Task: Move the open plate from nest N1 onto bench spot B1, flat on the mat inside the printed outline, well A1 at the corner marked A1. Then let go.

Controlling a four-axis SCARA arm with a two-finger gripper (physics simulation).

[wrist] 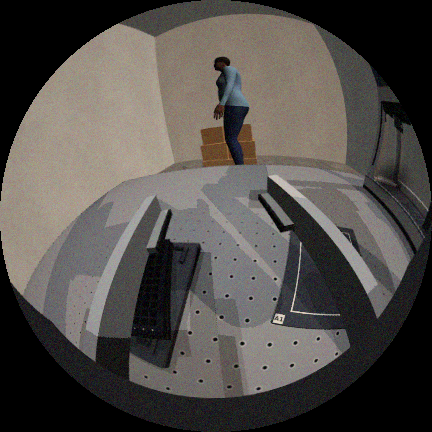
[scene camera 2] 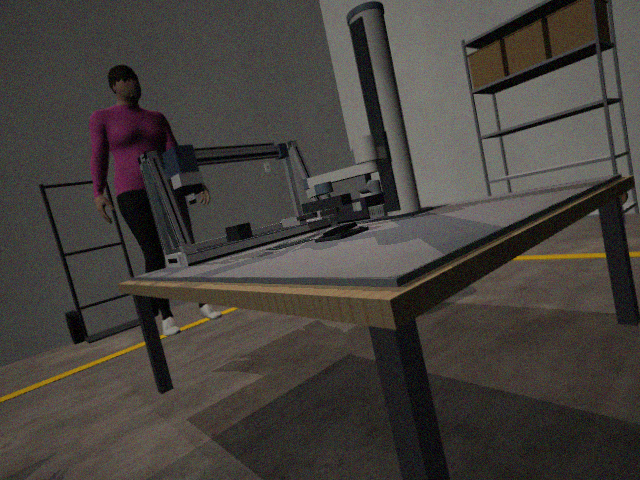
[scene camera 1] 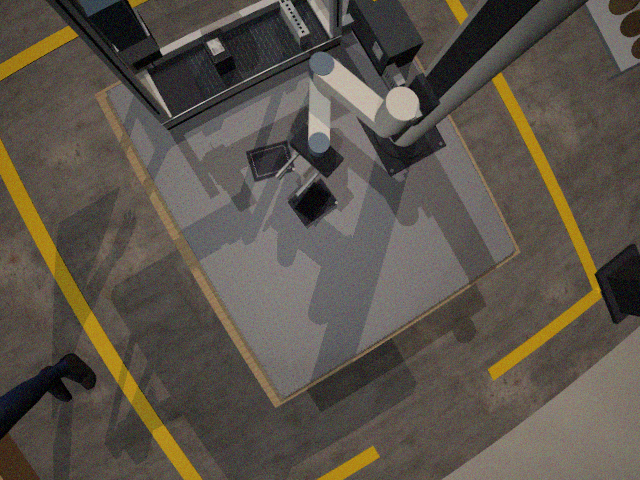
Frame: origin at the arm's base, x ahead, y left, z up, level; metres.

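Where they show: gripper, fingertip midpoint: [wrist: 212, 194] [scene camera 2: 307, 217] [scene camera 1: 286, 186].
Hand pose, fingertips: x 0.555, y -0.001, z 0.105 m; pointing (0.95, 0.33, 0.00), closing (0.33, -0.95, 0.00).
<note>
After its pixels a point has its place.
The open plate [scene camera 1: 312, 201] {x 0.492, y 0.085, z 0.043 m} [scene camera 2: 340, 230] {x 0.536, y 0.135, z 0.039 m} [wrist: 154, 295] {x 0.484, y 0.050, z 0.037 m} is black with a grid of wells and sits in the dark nest N1 [scene camera 1: 308, 223] {x 0.547, y 0.152, z 0.024 m} [wrist: 187, 285] {x 0.512, y 0.030, z 0.021 m}. My gripper [scene camera 1: 286, 186] {x 0.555, y -0.001, z 0.105 m} [wrist: 212, 194] {x 0.555, y -0.001, z 0.105 m} is open and empty above the bench, its fingers between the plate and bench spot B1. In the wrist view the left finger hides part of the plate. The dark mat of B1 [scene camera 1: 269, 161] {x 0.559, y -0.142, z 0.015 m} [wrist: 312, 305] {x 0.501, y -0.105, z 0.015 m} has a white printed outline [wrist: 297, 280] {x 0.533, y -0.089, z 0.015 m} and an A1 label [wrist: 279, 319] {x 0.489, y -0.069, z 0.015 m} at its near left corner. The right finger hides part of that mat.
A gantry frame [scene camera 1: 248, 82] {x 0.479, y -0.450, z 0.048 m} [scene camera 2: 235, 148] {x 0.411, y -0.622, z 0.505 m} with a dark deck stands along one side of the bench. The arm's column [scene camera 2: 397, 108] {x 0.004, y 0.075, z 0.464 m} and a dark box device [scene camera 1: 387, 31] {x -0.088, y -0.350, z 0.128 m} stand near it. A person in pink [scene camera 2: 131, 129] stands behind the gantry.
</note>
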